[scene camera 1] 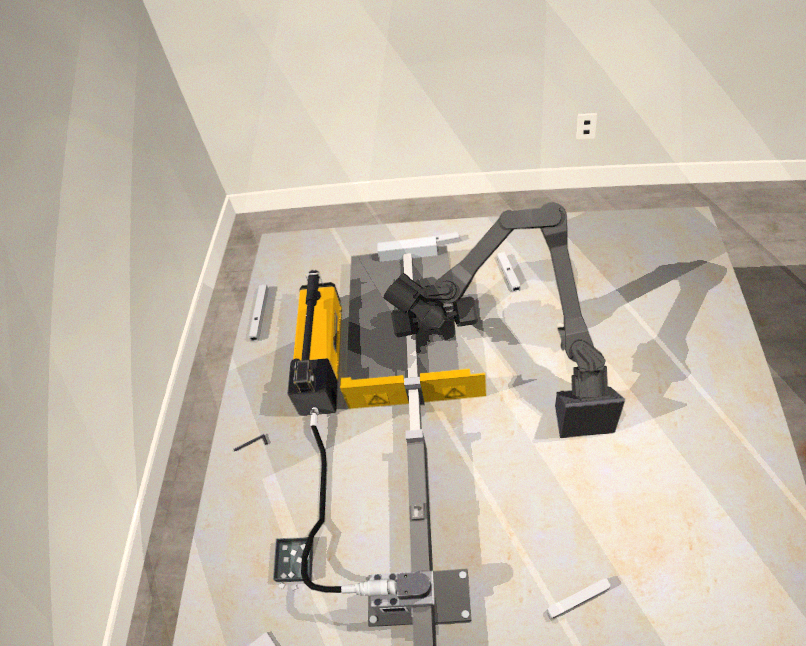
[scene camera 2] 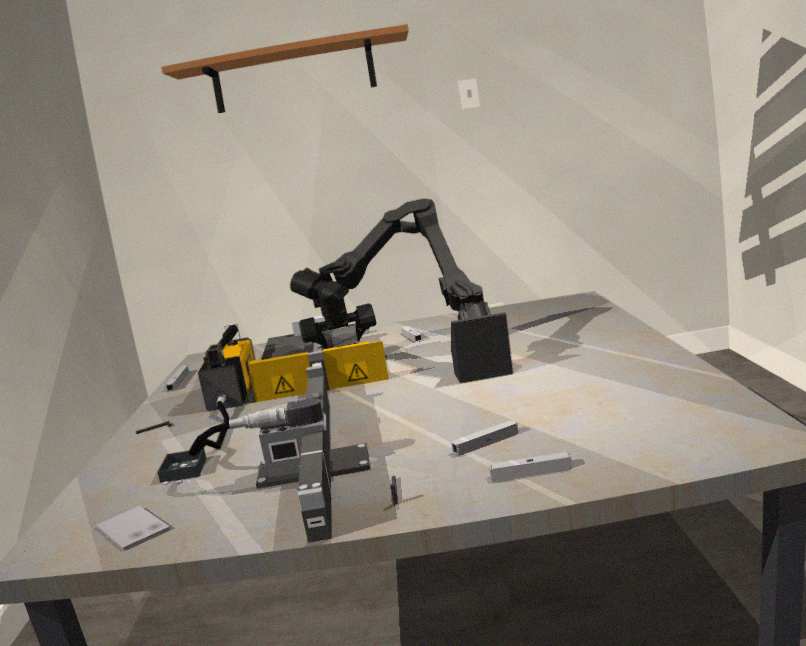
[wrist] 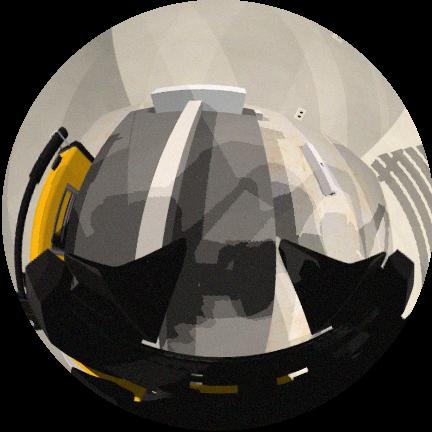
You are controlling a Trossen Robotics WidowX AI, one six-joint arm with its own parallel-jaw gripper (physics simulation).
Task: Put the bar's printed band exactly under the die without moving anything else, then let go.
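Frame: origin at the arm's base, x ahead, y left, z up, level; metres.
Seen in the pictures: gripper, fingertip midpoint: (scene camera 2: 342,343) (wrist: 234,244); arm's base at its link origin: (scene camera 1: 591,395) (scene camera 2: 478,329).
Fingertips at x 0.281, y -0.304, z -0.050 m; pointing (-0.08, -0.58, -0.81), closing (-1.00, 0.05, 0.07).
Pixels of each thing's top centre, then the offset from my fingertips to it. "spot": a spot on its surface instead. Level surfaces: height alone.
- dark plate at its surface level: dz -0.005 m
- yellow guard at a spot on its surface: (scene camera 1: 376,391) (scene camera 2: 282,369) spot: dx +0.159, dy +0.182, dz +0.014 m
- grey channel at a spot on its surface: (scene camera 1: 418,471) spot: dx +0.091, dy +0.388, dz +0.020 m
- dark head at a spot on its surface: (scene camera 2: 304,411) (scene camera 1: 415,596) spot: dx +0.124, dy +0.643, dz +0.057 m
- yellow machine at a spot on its surface: (wrist: 55,200) spot: dx +0.245, dy -0.041, dz +0.015 m
- black cable at a spot on its surface: (scene camera 1: 322,471) spot: dx +0.300, dy +0.326, dz -0.043 m
- white block at a spot on its surface: (wrist: 200,97) (scene camera 1: 410,251) spot: dx +0.037, dy -0.210, dz +0.020 m
- hex key at its top centre: (scene camera 2: 153,427) (scene camera 1: 250,445) dx +0.468, dy +0.234, dz -0.049 m
- small tray at a spot on its surface: (scene camera 1: 277,561) spot: dx +0.404, dy +0.514, dz -0.044 m
The long pale bar (scene camera 1: 412,360) (wrist: 170,175) runs from the back, over a dark plate (scene camera 1: 376,349) (wrist: 115,170), through the gap in the yellow guard (scene camera 1: 376,391) (scene camera 2: 282,376), to the grey channel (scene camera 1: 418,471). The dark head (scene camera 1: 412,584) (scene camera 2: 304,411) of the front station stands over the channel; the die cannot be told apart there. The printed band cannot be made out. My gripper (scene camera 1: 433,320) (scene camera 2: 338,324) (wrist: 234,244) is open behind the guard. In the wrist view the bar passes behind the left finger, off the middle of the opening; whether they touch cannot be told.
A yellow machine (scene camera 1: 319,323) (scene camera 2: 235,353) (wrist: 55,200) stands left of the plate, with a black cable (scene camera 1: 322,471) to the station. A white block (scene camera 1: 407,247) (wrist: 200,97) is at the back. Loose bars (scene camera 1: 258,312) (scene camera 1: 509,271) (scene camera 1: 581,598), a hex key (scene camera 1: 252,442) and a small tray (scene camera 1: 277,561) lie around.
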